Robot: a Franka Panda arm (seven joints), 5 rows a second.
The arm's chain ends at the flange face. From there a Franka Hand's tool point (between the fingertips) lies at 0.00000 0.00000 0.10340 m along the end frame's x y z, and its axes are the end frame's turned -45 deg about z.
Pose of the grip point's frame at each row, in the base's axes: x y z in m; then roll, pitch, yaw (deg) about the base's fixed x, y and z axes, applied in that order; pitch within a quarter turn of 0, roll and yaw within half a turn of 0:
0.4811 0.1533 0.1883 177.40 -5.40 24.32
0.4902 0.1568 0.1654 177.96 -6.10 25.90
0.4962 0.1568 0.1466 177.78 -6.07 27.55
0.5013 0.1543 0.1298 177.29 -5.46 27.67
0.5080 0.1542 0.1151 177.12 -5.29 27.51
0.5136 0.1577 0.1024 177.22 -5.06 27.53
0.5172 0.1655 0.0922 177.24 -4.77 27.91
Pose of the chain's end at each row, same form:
0.4703 0.1536 0.2911 -178.01 -5.65 -20.90
0.4787 0.1553 0.2681 -177.11 -5.75 -19.35
0.4847 0.1553 0.2493 -177.26 -5.85 -17.71
0.4903 0.1541 0.2326 -178.04 -5.77 -17.56
0.4972 0.1544 0.2179 -178.28 -5.77 -17.71
0.5032 0.1579 0.2053 -178.38 -5.54 -17.67
0.5073 0.1659 0.1951 -178.57 -5.32 -17.27

